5 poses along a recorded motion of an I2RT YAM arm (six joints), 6.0 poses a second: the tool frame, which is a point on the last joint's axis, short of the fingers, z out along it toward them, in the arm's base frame.
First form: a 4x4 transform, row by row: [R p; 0 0 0 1], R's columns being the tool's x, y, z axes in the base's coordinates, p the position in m. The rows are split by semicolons.
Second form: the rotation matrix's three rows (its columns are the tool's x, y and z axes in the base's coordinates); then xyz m. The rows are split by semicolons. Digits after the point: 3 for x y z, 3 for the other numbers.
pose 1, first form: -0.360 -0.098 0.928 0.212; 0.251 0.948 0.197 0.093; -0.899 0.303 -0.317 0.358; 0 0 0 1
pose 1, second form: -0.360 -0.098 0.928; 0.251 0.948 0.197; -0.899 0.303 -0.317; 0.212 0.093 0.358
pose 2, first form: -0.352 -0.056 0.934 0.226; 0.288 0.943 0.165 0.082; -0.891 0.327 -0.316 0.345; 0 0 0 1
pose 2, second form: -0.352 -0.056 0.934; 0.288 0.943 0.165; -0.891 0.327 -0.316; 0.226 0.082 0.345
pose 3, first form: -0.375 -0.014 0.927 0.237; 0.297 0.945 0.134 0.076; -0.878 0.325 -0.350 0.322; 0 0 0 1
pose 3, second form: -0.375 -0.014 0.927; 0.297 0.945 0.134; -0.878 0.325 -0.350; 0.237 0.076 0.322
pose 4, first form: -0.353 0.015 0.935 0.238; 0.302 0.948 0.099 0.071; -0.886 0.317 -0.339 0.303; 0 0 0 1
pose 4, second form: -0.353 0.015 0.935; 0.302 0.948 0.099; -0.886 0.317 -0.339; 0.238 0.071 0.303
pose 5, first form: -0.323 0.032 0.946 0.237; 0.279 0.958 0.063 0.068; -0.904 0.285 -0.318 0.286; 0 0 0 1
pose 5, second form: -0.323 0.032 0.946; 0.279 0.958 0.063; -0.904 0.285 -0.318; 0.237 0.068 0.286
